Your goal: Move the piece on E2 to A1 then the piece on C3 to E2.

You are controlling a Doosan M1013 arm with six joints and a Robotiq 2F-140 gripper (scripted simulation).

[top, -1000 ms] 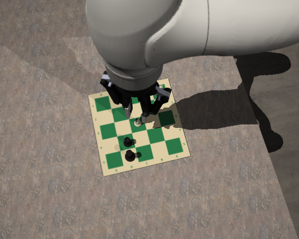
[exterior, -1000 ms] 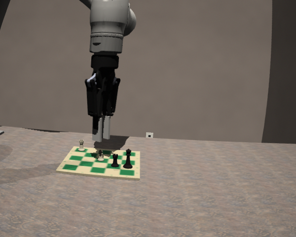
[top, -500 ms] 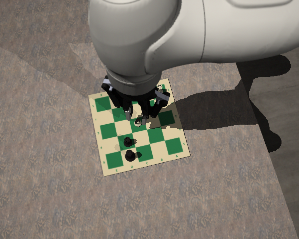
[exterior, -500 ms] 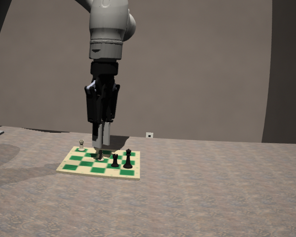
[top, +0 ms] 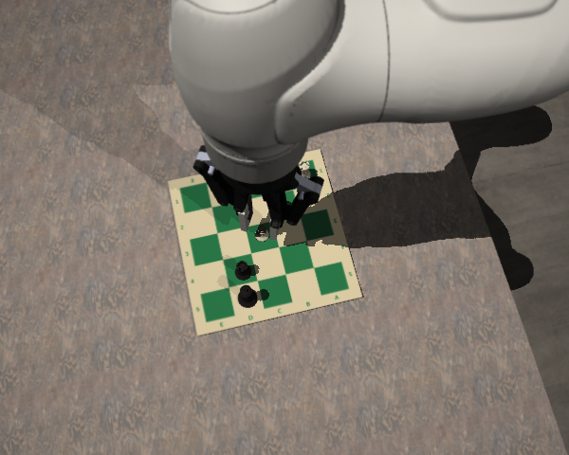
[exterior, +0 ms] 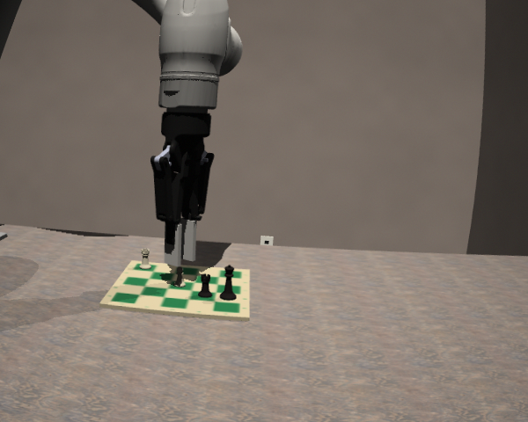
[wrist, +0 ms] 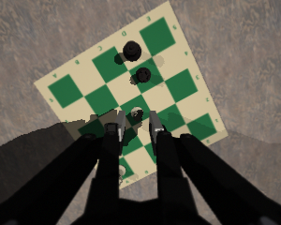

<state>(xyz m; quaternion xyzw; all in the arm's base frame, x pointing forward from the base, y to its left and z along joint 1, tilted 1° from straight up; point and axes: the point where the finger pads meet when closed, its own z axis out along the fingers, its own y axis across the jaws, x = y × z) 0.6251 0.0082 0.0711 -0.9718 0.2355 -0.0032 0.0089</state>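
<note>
Now: hand 6 cm above the white pawn. Also, from my hand: black queen 8 cm ahead, 3 cm to the right, 5 cm below; then white piece 8 cm behind, 7 cm to the left, 6 cm below; then chessboard 8 cm below.
</note>
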